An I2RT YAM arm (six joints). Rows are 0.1 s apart.
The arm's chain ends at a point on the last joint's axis. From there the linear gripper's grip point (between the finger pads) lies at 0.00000 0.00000 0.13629 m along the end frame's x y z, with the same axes.
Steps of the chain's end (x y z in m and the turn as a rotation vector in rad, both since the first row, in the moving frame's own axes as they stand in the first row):
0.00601, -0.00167, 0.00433, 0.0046, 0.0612, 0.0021
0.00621, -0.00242, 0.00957, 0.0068, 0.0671, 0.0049
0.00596, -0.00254, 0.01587, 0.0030, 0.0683, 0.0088
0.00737, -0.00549, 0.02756, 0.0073, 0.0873, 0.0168
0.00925, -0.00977, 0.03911, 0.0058, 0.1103, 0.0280
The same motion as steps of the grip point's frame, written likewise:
0.01435, -0.00229, 0.00407, 0.0046, 0.0612, 0.0021
0.01535, -0.00332, 0.00926, 0.0068, 0.0671, 0.0049
0.01526, -0.00291, 0.01555, 0.0030, 0.0683, 0.0088
0.01926, -0.00638, 0.02704, 0.0073, 0.0873, 0.0168
0.02426, -0.01035, 0.03828, 0.0058, 0.1103, 0.0280

